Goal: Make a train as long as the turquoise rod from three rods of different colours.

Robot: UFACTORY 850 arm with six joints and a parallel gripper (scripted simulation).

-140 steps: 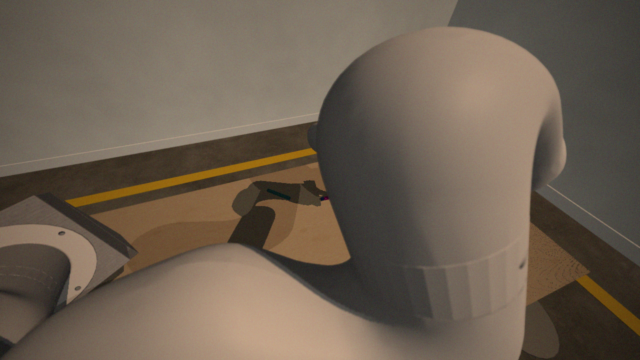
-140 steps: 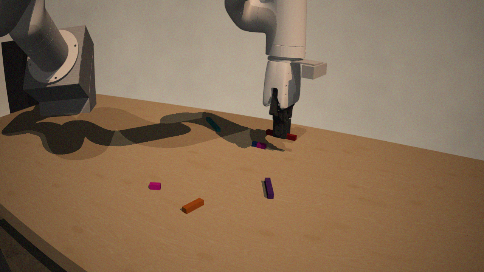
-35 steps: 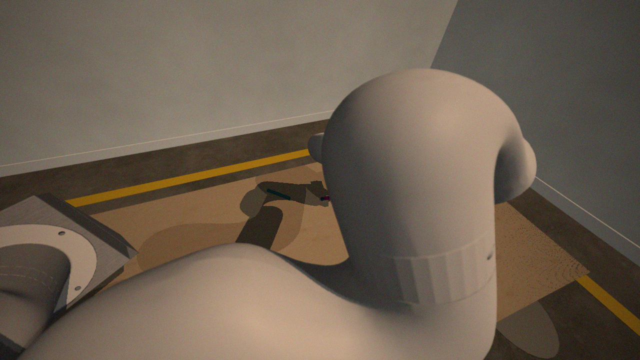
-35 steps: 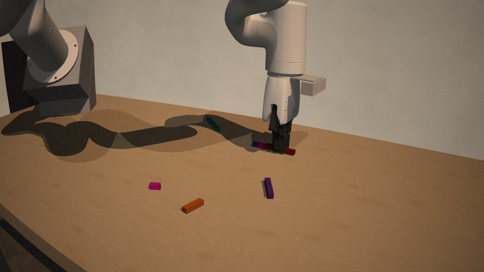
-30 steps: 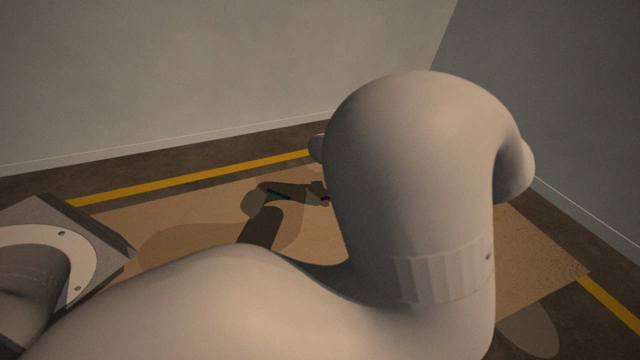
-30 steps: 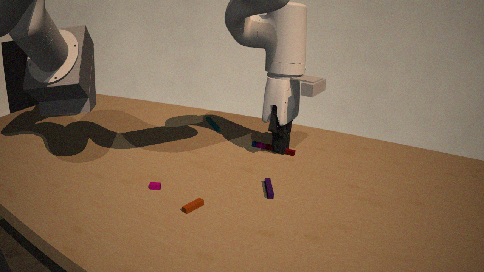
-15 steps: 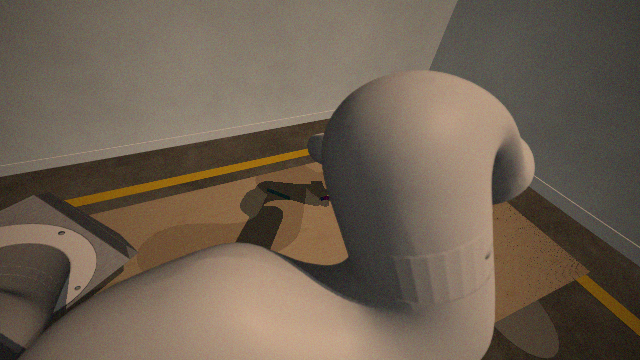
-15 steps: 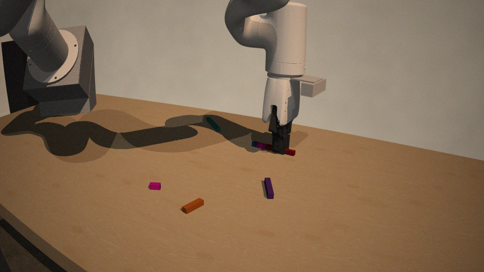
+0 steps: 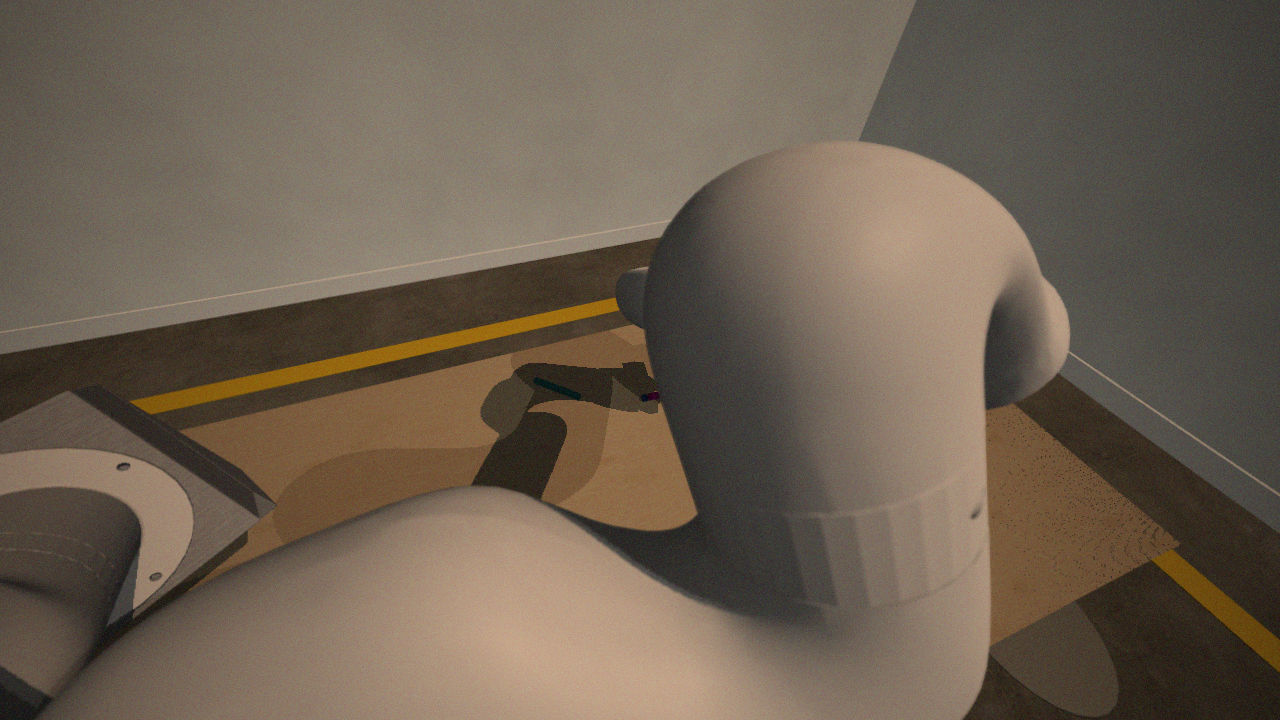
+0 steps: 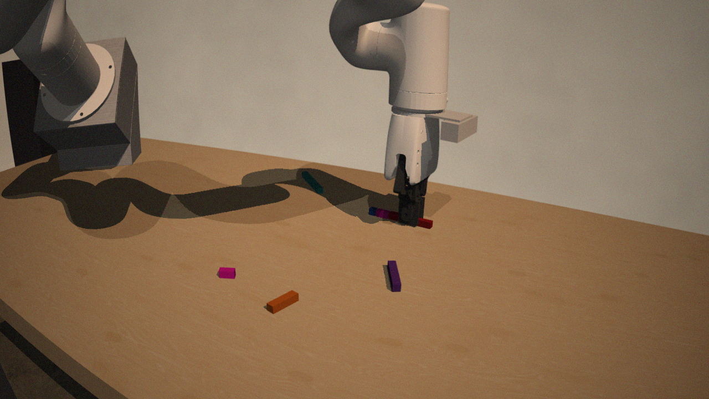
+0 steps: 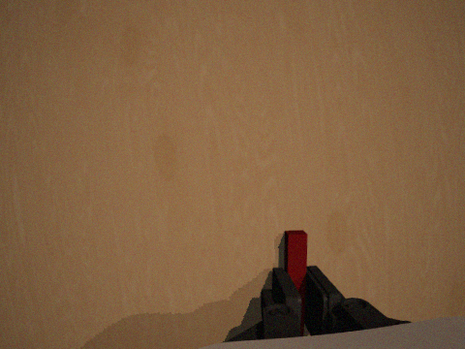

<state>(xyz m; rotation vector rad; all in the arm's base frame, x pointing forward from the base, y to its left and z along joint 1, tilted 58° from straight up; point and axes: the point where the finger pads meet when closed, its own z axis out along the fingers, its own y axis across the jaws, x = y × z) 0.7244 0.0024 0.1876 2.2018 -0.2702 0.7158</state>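
Now: the red rod 2 cm below my hand. Round my hand: purple rod: 3 cm behind, 17 cm to the right, 2 cm below; then turquoise rod: 17 cm behind, 15 cm to the left, 2 cm below; then blue rod: 6 cm behind, 3 cm to the left, 2 cm below.
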